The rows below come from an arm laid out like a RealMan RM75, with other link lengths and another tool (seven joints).
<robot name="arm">
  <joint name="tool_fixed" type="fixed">
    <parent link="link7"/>
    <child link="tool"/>
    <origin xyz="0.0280 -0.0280 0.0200" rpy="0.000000 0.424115 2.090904"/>
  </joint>
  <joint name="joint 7" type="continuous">
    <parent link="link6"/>
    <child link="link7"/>
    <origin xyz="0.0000 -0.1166 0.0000" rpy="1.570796 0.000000 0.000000"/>
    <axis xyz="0 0 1"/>
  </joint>
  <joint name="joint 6" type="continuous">
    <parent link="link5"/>
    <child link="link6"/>
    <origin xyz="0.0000 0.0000 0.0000" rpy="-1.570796 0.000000 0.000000"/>
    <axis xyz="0 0 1"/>
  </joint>
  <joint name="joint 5" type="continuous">
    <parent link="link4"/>
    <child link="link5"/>
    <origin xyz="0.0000 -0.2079 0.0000" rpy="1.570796 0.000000 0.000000"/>
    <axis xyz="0 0 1"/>
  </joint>
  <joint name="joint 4" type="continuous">
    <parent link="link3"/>
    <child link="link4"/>
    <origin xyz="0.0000 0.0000 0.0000" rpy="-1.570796 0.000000 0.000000"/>
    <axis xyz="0 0 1"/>
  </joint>
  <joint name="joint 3" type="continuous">
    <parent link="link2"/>
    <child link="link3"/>
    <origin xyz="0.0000 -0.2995 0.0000" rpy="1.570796 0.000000 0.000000"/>
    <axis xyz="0 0 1"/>
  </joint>
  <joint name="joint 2" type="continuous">
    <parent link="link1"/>
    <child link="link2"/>
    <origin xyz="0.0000 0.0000 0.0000" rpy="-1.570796 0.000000 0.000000"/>
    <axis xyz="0 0 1"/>
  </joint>
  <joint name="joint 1" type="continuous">
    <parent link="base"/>
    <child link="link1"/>
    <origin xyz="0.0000 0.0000 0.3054"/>
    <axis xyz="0 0 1"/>
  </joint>
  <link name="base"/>
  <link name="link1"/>
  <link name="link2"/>
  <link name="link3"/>
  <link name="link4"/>
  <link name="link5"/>
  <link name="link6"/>
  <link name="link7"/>
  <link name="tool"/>
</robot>
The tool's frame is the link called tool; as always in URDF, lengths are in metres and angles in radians. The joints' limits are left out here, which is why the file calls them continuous.
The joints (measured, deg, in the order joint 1, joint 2, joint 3, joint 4, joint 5, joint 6, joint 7), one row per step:
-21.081, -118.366, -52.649, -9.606, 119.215, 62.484, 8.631
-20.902, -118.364, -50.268, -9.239, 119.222, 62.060, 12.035
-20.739, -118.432, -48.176, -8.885, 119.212, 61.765, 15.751
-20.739, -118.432, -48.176, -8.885, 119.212, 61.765, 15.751
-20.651, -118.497, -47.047, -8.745, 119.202, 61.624, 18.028
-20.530, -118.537, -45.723, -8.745, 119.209, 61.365, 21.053
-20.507, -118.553, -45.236, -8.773, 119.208, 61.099, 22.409
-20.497, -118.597, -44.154, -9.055, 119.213, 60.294, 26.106
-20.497, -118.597, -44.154, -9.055, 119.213, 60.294, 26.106
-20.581, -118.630, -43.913, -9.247, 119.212, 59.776, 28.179
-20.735, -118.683, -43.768, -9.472, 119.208, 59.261, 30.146
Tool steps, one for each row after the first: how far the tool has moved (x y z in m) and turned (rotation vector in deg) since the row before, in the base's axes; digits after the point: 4 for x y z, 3 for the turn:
0.0027, -0.0007, -0.0060, -2.743, 4.321, -0.145
0.0029, -0.0010, -0.0060, -2.438, 4.498, -0.230
0.0000, 0.0000, 0.0000, 0.000, 0.000, 0.000
0.0020, -0.0006, -0.0037, -1.325, 2.639, -0.218
0.0027, -0.0005, -0.0047, -1.626, 3.361, -0.337
0.0010, 0.0001, -0.0022, -0.726, 1.445, -0.051
0.0033, 0.0008, -0.0059, -1.817, 3.710, -0.206
0.0000, 0.0000, 0.0000, 0.000, 0.000, 0.000
0.0018, 0.0011, -0.0028, -0.760, 1.933, -0.031
0.0022, 0.0016, -0.0027, -0.674, 1.754, -0.087

